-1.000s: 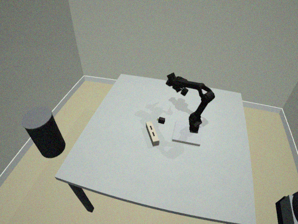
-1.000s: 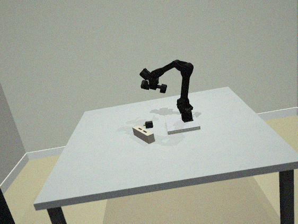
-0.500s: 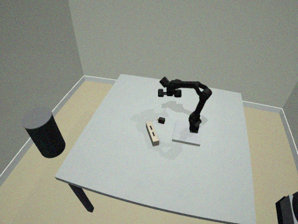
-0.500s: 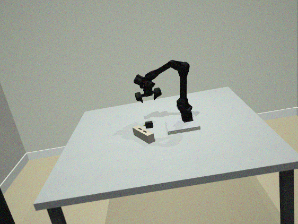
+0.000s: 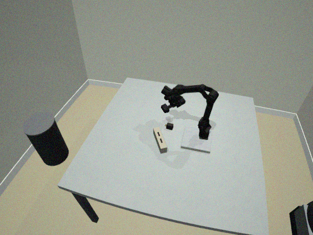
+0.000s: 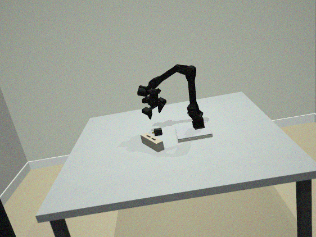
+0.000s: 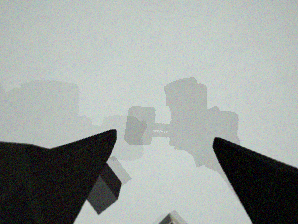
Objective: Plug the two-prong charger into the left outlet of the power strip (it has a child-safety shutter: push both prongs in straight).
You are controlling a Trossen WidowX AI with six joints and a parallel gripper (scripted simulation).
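Right now my gripper tip is 110 mm to the right of the two-prong charger, 80 mm above it and 20 mm short of it.
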